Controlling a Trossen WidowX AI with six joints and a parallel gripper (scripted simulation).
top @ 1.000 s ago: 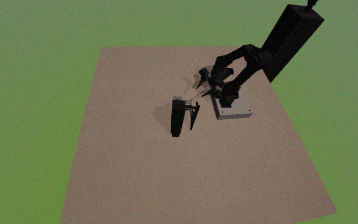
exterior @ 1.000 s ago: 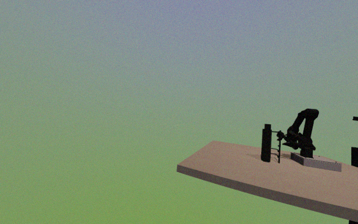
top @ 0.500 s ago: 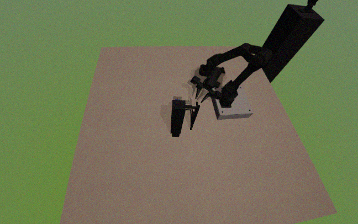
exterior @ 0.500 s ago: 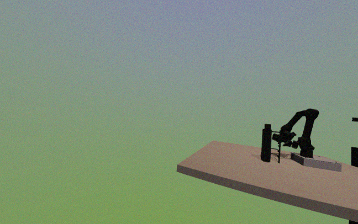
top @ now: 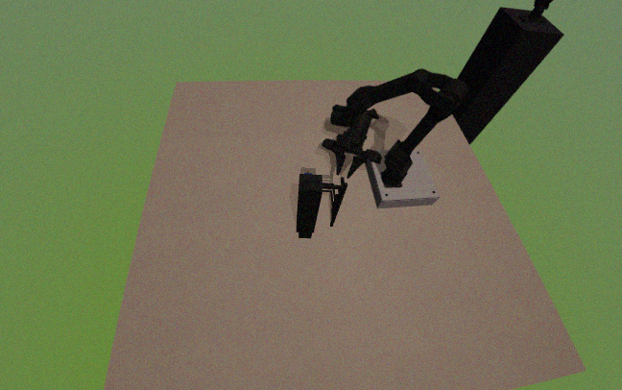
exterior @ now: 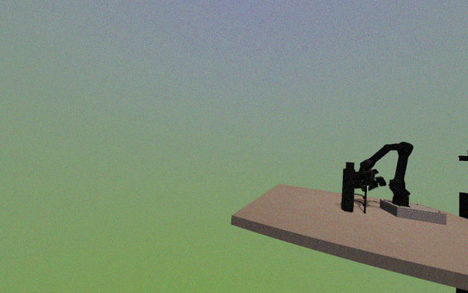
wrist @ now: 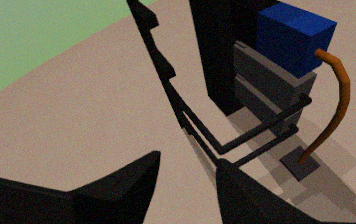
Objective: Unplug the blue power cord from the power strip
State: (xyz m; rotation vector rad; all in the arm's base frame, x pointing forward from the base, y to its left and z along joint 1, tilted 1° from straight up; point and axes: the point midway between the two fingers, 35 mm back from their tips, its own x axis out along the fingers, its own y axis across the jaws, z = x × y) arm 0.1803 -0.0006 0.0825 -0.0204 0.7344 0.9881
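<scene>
Right now my gripper tip is 11 cm short of the blue plug, 5 cm to the right of it and 2 cm below it.
</scene>
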